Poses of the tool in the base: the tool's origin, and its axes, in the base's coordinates. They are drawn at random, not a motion.
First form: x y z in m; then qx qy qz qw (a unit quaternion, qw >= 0).
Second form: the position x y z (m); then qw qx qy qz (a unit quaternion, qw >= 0). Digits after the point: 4 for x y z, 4 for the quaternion.
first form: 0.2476, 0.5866, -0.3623, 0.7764, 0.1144, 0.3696, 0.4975
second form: 0.2476, 0.5866, -0.3623, 0.4975, 0.7764, 0.1144, 0.3696
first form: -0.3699, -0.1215, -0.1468, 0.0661, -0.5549, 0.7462, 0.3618
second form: -0.3699, -0.1215, -0.1468, 0.3618, 0.0661, -0.5549, 0.7462
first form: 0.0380, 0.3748, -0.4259, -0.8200, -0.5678, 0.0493, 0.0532
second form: 0.0380, 0.3748, -0.4259, 0.0532, -0.8200, -0.5678, 0.0493
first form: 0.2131, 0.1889, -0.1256, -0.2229, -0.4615, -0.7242, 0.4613
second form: 0.2131, 0.1889, -0.1256, 0.4613, -0.2229, -0.4615, -0.7242
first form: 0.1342, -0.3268, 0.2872, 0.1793, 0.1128, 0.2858, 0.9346
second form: 0.1342, -0.3268, 0.2872, 0.9346, 0.1793, 0.1128, 0.2858
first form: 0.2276, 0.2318, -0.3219, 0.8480, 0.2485, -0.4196, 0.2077
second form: 0.2276, 0.2318, -0.3219, 0.2077, 0.8480, 0.2485, -0.4196
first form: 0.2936, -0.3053, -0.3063, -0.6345, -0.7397, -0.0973, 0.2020
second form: 0.2936, -0.3053, -0.3063, 0.2020, -0.6345, -0.7397, -0.0973
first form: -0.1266, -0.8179, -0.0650, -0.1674, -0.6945, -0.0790, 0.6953
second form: -0.1266, -0.8179, -0.0650, 0.6953, -0.1674, -0.6945, -0.0790
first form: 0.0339, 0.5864, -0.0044, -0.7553, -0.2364, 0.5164, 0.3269
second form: 0.0339, 0.5864, -0.0044, 0.3269, -0.7553, -0.2364, 0.5164
